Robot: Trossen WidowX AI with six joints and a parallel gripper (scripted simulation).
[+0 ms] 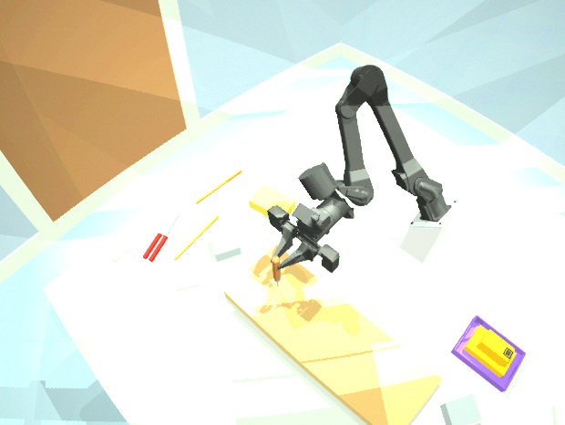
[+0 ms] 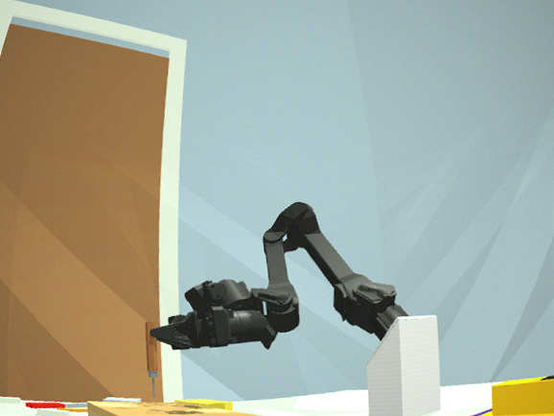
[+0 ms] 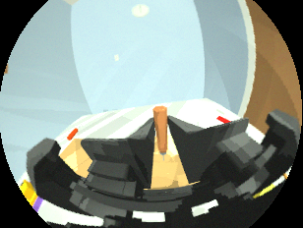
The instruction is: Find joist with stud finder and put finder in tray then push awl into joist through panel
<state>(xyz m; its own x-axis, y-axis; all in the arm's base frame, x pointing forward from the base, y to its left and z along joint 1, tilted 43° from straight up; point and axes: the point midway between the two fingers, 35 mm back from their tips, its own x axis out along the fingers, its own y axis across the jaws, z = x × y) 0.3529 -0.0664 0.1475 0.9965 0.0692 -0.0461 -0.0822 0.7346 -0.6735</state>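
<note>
The awl is 6 cm below my gripper tip. Round my gripper tip: purple tray 48 cm to the left, 27 cm behind, 15 cm below; then yellow block 22 cm to the right, 17 cm behind, 15 cm below; then yellow stud finder 49 cm to the left, 28 cm behind, 11 cm below.
</note>
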